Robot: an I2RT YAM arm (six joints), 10 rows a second.
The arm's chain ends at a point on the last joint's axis. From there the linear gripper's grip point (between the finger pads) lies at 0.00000 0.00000 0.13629 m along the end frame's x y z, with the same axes.
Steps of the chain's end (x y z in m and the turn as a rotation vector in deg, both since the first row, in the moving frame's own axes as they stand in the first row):
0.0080 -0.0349 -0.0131 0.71 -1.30 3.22
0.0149 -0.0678 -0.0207 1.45 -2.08 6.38
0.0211 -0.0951 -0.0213 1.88 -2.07 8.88
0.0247 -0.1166 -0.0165 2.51 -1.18 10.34
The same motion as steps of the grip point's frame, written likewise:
0.0050 -0.0367 -0.0131 0.71 -1.30 3.22
0.0102 -0.0715 -0.0208 1.45 -2.08 6.38
0.0165 -0.0999 -0.0215 1.88 -2.07 8.88
0.0224 -0.1228 -0.0167 2.51 -1.18 10.34

